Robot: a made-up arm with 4 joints. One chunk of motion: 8 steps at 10 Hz.
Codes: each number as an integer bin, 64 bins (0 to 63) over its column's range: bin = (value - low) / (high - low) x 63, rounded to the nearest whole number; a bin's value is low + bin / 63 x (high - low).
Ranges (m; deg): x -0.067..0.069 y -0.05..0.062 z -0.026..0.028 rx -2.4..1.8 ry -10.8..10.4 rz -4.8..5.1
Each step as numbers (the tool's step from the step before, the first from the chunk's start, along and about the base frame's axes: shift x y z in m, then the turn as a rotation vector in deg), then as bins.
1 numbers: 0.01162 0.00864 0.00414 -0.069 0.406 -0.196
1 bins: 36 33 35 35 33 29
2 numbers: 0.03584 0.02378 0.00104 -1.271 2.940 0.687
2 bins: 48 42 32 17 41 35
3 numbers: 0.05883 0.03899 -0.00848 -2.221 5.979 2.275
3 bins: 58 50 20 3 50 45
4 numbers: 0.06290 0.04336 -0.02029 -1.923 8.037 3.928
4 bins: 60 53 7 7 56 56
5 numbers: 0.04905 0.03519 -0.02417 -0.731 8.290 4.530
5 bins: 54 48 2 25 57 59
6 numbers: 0.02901 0.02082 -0.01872 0.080 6.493 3.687
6 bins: 44 40 8 37 51 54
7 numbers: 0.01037 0.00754 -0.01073 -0.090 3.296 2.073
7 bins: 36 32 18 35 42 44
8 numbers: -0.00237 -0.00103 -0.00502 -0.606 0.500 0.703
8 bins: 30 28 24 27 34 35
